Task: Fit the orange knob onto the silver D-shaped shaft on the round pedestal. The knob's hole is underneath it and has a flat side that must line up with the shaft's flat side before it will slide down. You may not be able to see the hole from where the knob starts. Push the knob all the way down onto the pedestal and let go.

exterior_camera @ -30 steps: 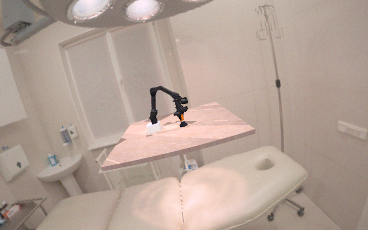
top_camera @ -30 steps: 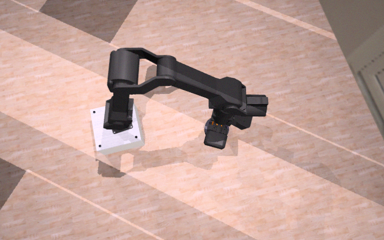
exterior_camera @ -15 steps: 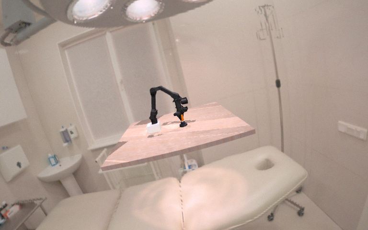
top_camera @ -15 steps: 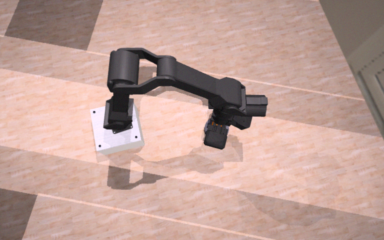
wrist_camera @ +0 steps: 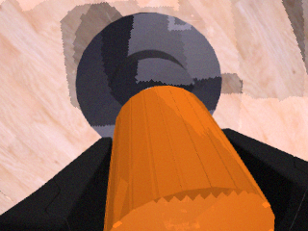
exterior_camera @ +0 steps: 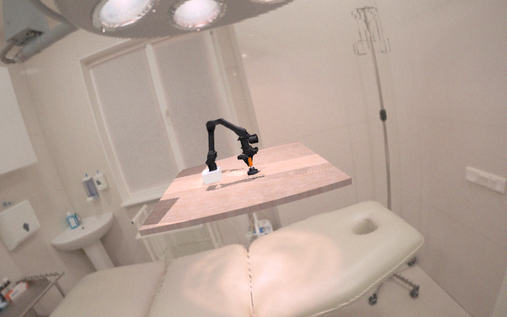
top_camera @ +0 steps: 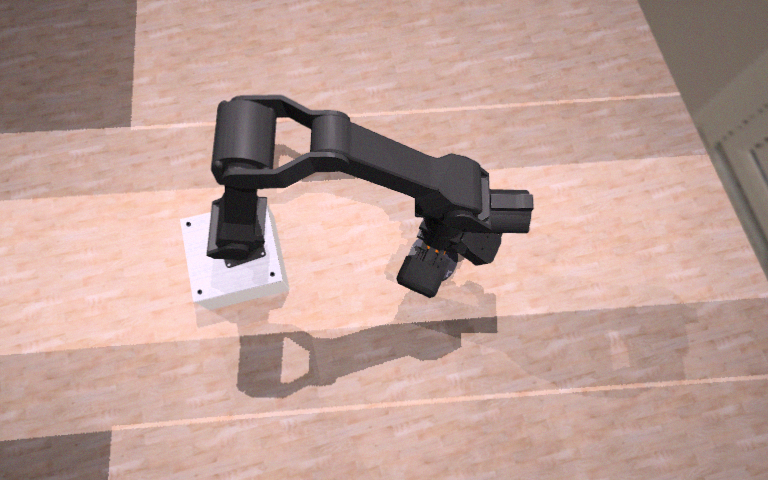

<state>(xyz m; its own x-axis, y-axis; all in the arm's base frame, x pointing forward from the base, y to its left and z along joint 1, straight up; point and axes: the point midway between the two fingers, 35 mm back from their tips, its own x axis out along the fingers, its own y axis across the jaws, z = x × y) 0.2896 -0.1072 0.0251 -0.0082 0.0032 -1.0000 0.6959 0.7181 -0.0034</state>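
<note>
Now: gripper tip 30 mm below the orange knob. Round my gripper tip: round pedestal 40 mm below, 10 mm ahead.
</note>
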